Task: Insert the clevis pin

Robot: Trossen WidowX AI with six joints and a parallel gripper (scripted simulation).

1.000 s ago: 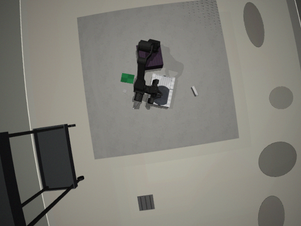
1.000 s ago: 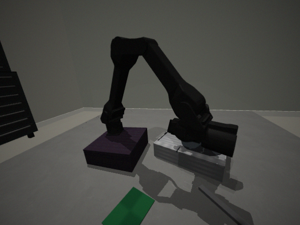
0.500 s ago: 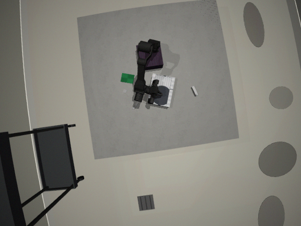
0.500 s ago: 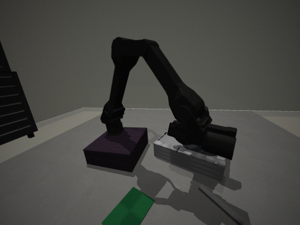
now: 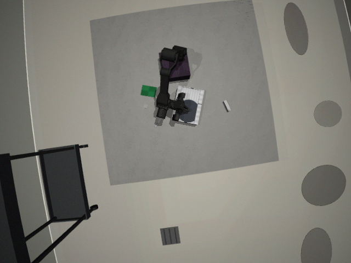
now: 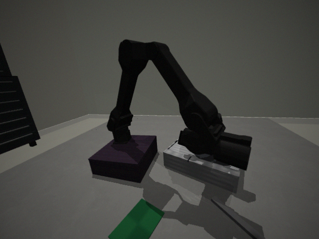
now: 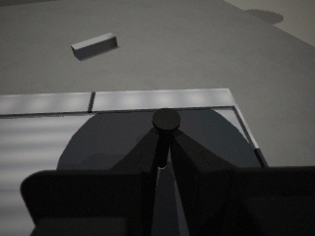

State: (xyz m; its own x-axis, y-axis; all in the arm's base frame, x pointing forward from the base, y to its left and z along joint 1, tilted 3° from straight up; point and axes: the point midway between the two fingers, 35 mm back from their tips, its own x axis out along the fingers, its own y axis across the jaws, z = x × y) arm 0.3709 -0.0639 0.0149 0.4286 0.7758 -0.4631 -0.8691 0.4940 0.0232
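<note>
My gripper tip is 10 mm above the steel clevis pin. Round my gripper tip: dark aluminium disc 30 mm below; grey square 290 mm to the right, 130 mm behind, 90 mm below; rimmed steel tray 50 mm below, 40 mm behind.
</note>
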